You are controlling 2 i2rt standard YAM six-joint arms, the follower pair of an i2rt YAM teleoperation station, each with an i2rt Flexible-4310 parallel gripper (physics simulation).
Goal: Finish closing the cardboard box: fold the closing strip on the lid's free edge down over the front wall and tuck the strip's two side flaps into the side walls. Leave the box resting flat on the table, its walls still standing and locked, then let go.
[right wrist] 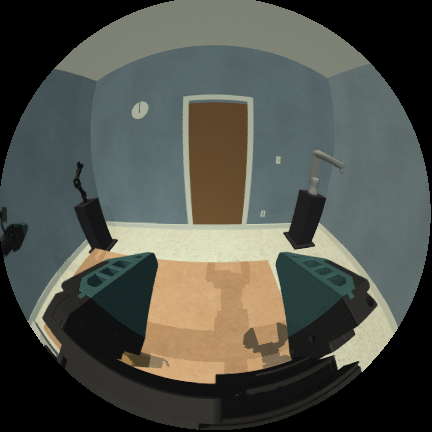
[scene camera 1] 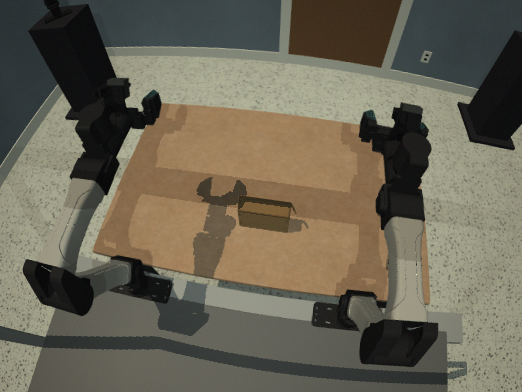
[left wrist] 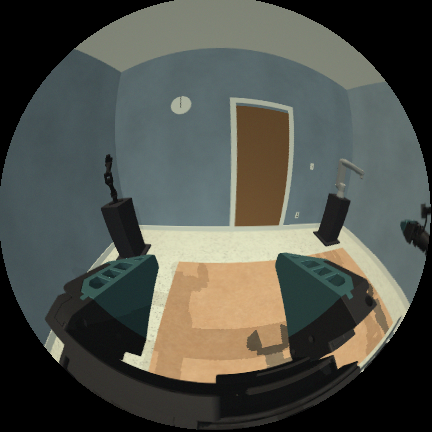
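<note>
The brown cardboard box (scene camera 1: 264, 220) rests flat on the table, a little right of centre, with its front wall standing. Its lid's strip and flaps are too small to tell apart; a thin flap (scene camera 1: 294, 209) sticks out at its upper right corner. Part of the box (right wrist: 137, 359) shows at the lower left in the right wrist view. My left gripper (scene camera 1: 129, 99) (left wrist: 216, 262) is open and empty, above the table's far left corner. My right gripper (scene camera 1: 396, 125) (right wrist: 216, 260) is open and empty, above the far right side. Both are well apart from the box.
The wooden table top (scene camera 1: 250, 145) (left wrist: 235, 295) (right wrist: 185, 295) carries shadows of the arms, one beside the box on its left. Dark pedestals (scene camera 1: 70, 55) (scene camera 1: 497, 95) stand on the floor behind the table at both sides.
</note>
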